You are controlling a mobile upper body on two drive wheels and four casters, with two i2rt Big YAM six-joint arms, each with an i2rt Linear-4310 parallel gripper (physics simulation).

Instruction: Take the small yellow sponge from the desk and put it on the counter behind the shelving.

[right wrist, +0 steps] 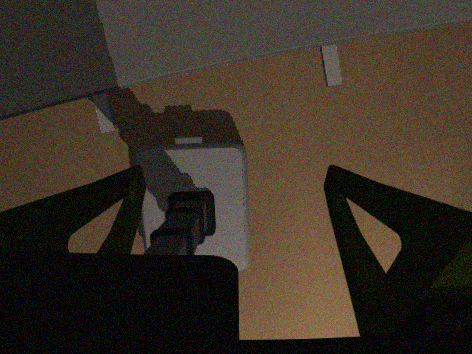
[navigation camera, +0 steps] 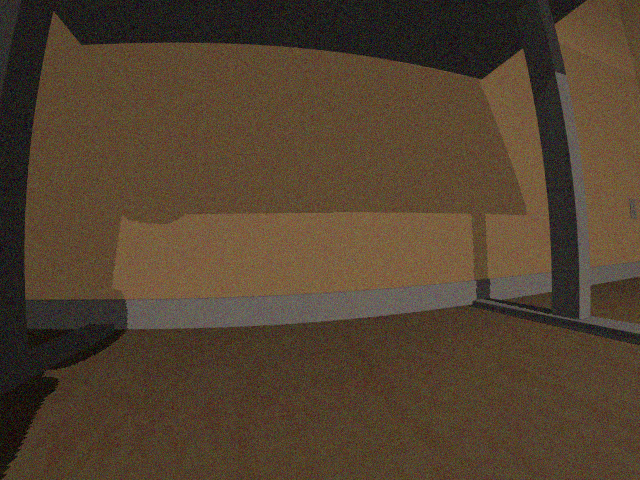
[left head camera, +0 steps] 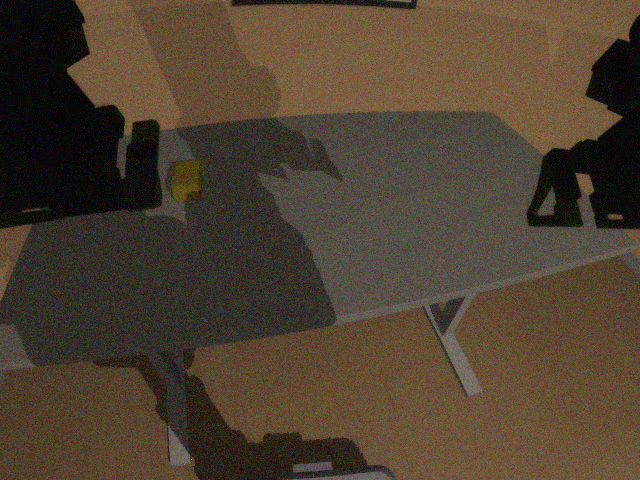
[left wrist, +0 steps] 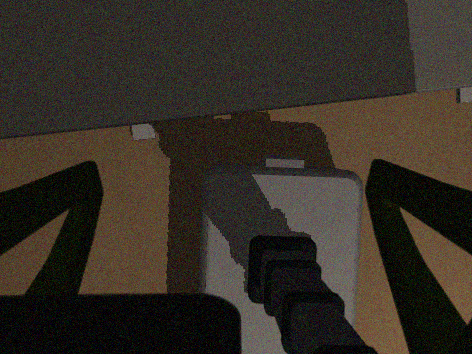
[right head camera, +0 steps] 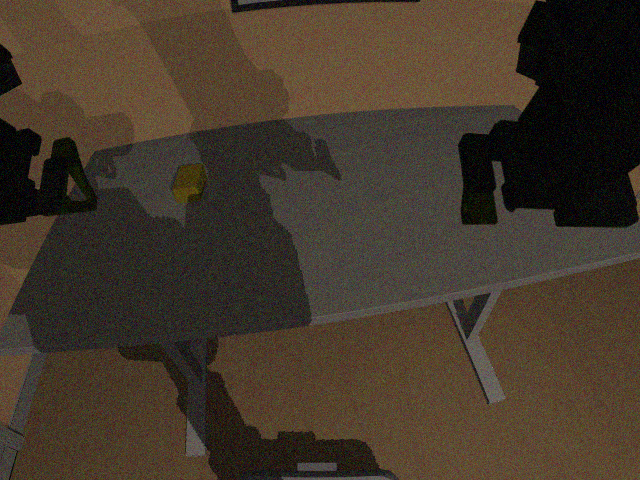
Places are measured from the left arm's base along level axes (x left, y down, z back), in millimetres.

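Pixels of known places: left gripper, fingertip midpoint: (left head camera: 110, 205) (left wrist: 234, 175) (right head camera: 59, 209); right gripper, fingertip midpoint: (right wrist: 234, 175) (left head camera: 564, 221) (right head camera: 511, 218).
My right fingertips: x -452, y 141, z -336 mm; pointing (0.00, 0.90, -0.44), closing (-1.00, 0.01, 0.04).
Observation:
Behind a point stands the place of what it marks.
The small yellow sponge (left head camera: 186, 179) @[x 57, y 415, z -801 mm] (right head camera: 189, 182) @[x 50, y 415, z -800 mm] lies on the grey desk (left head camera: 413, 206) @[x -468, y 460, z -742 mm] (right head camera: 387, 206) @[x -414, y 460, z -739 mm] (left wrist: 200, 60) @[x 24, y 460, z -473 mm] (right wrist: 275, 30) @[x -522, y 460, z -526 mm], left of the picture's middle and nearer the desk's far edge, partly in shadow. My left gripper (left wrist: 234, 175) @[x -4, y 127, z -355 mm] is open and empty. In the left head camera its finger appears just left of the sponge; in the right head camera it is farther left, raised and apart from the sponge. My right gripper (right wrist: 234, 175) @[x -452, y 141, z -336 mm] is open and empty, over the desk's right part in both head views. The counter and shelving do not show.
Desk legs (left head camera: 460, 361) (right head camera: 483, 361) stand below the near edge. The robot's pale base (left wrist: 320, 210) @[x -342, y 1150, z -191 mm] (right wrist: 220, 170) @[x -365, y 1150, z -197 mm] is in front of the desk. In the navigation camera, the dark desk underside (navigation camera: 284, 20) hangs above, a leg post (navigation camera: 560, 180) @[x -890, y 1030, z -931 mm] stands at right, and a wall (navigation camera: 310, 155) @[x -254, y 881, z -1240 mm] is behind.

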